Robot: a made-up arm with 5 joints.
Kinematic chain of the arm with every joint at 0, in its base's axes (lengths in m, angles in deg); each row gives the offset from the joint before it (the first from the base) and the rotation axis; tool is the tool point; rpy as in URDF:
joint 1: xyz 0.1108 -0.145 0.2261 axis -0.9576 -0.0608 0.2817
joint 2: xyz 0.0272 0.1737 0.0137 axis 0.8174 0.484 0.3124
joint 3: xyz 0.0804 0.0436 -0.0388 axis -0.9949 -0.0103 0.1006
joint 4: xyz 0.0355 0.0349 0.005 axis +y
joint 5: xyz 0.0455 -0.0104 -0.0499 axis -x
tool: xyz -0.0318 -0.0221 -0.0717 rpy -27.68 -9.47 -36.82
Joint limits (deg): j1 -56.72..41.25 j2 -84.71..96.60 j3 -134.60..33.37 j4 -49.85..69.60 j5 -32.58..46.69
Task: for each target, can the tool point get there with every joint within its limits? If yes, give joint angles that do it. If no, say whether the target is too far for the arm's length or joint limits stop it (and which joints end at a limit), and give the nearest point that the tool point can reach.
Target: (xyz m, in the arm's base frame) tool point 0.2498 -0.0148 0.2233
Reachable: yes | joints -35.84 -36.37 -11.26 43.01 32.45
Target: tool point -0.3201 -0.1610 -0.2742
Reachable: no: too far | nearest point 0.0563 0.0451 -0.0218 | short by 0.498 m
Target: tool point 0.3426 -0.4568 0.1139
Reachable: no: joint limits stop it (at a limit: joint 1, joint 2, joint 3, joint 5) | nearest point 0.3119 -0.2338 0.2790 | short by 0.279 m
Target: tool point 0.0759 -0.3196 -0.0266
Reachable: no: joint limits stop it (at a limit: joint 1, joint 3) | nearest point 0.1768 -0.0803 0.0324 | short by 0.266 m
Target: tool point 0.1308 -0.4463 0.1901
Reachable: no: joint limits stop it (at a limit: joint 1, joint 2, joint 3) | nearest point 0.2564 -0.2266 0.2879 | short by 0.271 m
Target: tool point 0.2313 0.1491 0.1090
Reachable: yes | joints 21.60 -28.07 -105.26 20.84 -10.74
